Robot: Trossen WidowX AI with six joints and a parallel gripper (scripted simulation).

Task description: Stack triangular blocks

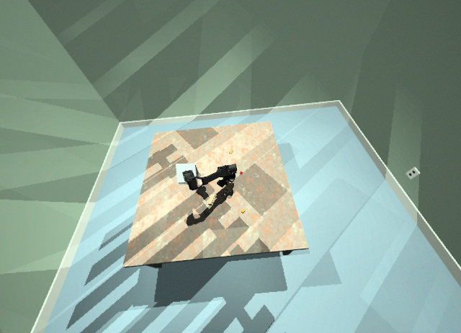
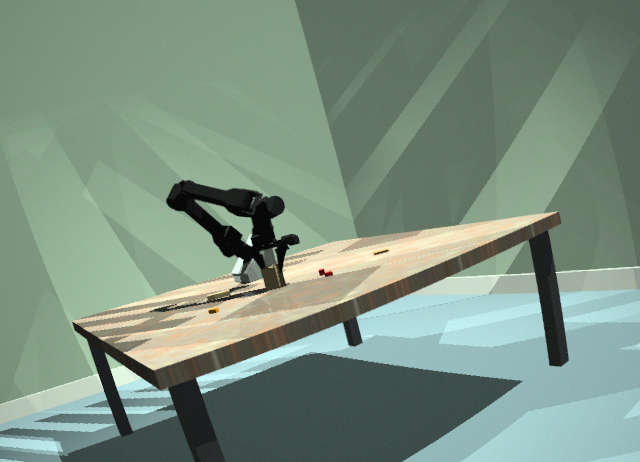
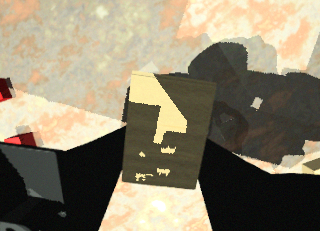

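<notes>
My gripper tip is 20 mm short of the pale wooden triangular block, 20 mm to the left of it and 20 mm above it. From my gripper tip the other things lie so: flat tan stick 160 mm behind, 120 mm to the right, 30 mm below; small orange cube 80 mm ahead, 250 mm to the right, 30 mm below.
</notes>
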